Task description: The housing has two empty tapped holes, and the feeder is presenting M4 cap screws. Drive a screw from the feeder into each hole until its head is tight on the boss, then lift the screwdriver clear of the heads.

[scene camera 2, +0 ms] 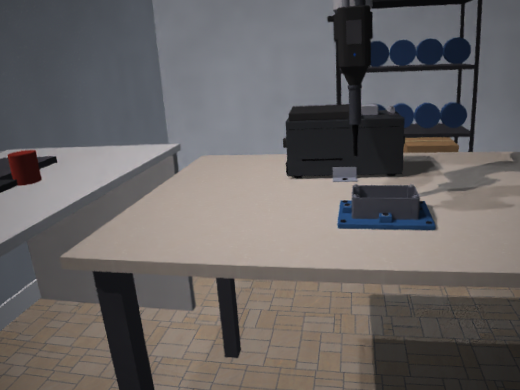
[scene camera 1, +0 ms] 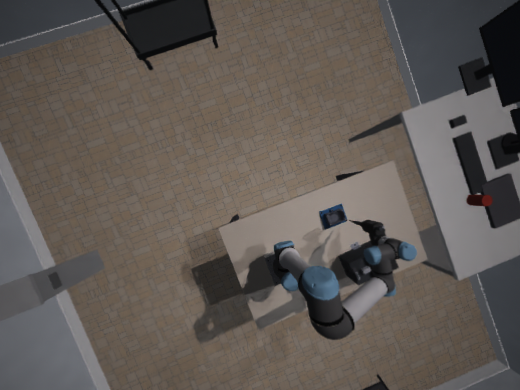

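Observation:
The grey open-topped housing [scene camera 1: 334, 217] [scene camera 2: 386, 209] sits upright on a blue fixture plate [scene camera 1: 323, 216] [scene camera 2: 400, 225]. Its tapped holes and any screw heads are too small to make out. The dark box-shaped feeder [scene camera 1: 351, 264] [scene camera 2: 345, 142] stands behind it in the scene camera 2 view, with a small light bracket [scene camera 1: 355, 245] [scene camera 2: 345, 173] in front. My screwdriver [scene camera 1: 350, 221] [scene camera 2: 355, 154] points straight down, its bit tip in the air above the housing's height and beside the housing in the scene camera 1 view. Whether a screw is on the tip cannot be seen.
The housing and feeder share a beige worktable [scene camera 1: 280, 225] [scene camera 2: 225, 225] with the arm's base. A white desk [scene camera 1: 430, 150] [scene camera 2: 100, 185] with a red cup [scene camera 1: 479, 200] [scene camera 2: 25, 167] stands alongside. A shelf rack [scene camera 2: 476, 75] with blue round items is behind the feeder.

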